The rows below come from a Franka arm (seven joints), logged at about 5 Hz.
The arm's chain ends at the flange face. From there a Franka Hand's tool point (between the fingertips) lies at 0.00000 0.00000 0.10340 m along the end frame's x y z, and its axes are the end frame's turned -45 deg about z.
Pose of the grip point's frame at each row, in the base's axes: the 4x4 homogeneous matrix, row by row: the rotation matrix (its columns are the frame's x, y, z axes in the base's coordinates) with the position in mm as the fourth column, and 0 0 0 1 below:
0.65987 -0.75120 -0.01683 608.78; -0.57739 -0.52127 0.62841 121.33; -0.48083 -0.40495 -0.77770 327.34; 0 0 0 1
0.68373 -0.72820 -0.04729 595.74; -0.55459 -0.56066 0.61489 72.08; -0.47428 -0.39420 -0.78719 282.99; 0 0 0 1
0.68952 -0.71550 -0.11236 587.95; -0.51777 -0.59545 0.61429 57.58; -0.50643 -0.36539 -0.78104 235.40; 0 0 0 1
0.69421 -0.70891 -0.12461 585.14; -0.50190 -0.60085 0.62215 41.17; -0.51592 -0.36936 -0.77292 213.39; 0 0 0 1
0.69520 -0.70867 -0.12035 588.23; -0.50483 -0.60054 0.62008 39.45; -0.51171 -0.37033 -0.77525 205.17; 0 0 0 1
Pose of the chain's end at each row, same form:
-0.06458 -0.99778 -0.01683 610.52; -0.77687 0.03968 0.62841 56.35; -0.62634 0.05366 -0.77770 407.75; 0 0 0 1
-0.03145 -0.99839 -0.04729 600.63; -0.78860 -0.00429 0.61489 8.50; -0.61411 0.05663 -0.78719 364.39; 0 0 0 1
-0.01837 -0.99350 -0.11236 599.57; -0.78717 -0.05493 0.61429 -5.94; -0.61647 0.09973 -0.78104 316.16; 0 0 0 1
-0.01039 -0.99216 -0.12461 598.02; -0.77976 -0.06997 0.62215 -23.16; -0.62599 0.10363 -0.77292 293.31; 0 0 0 1
-0.00952 -0.99269 -0.12035 600.67; -0.78161 -0.06768 0.62008 -24.67; -0.62370 0.09997 -0.77525 285.33; 0 0 0 1

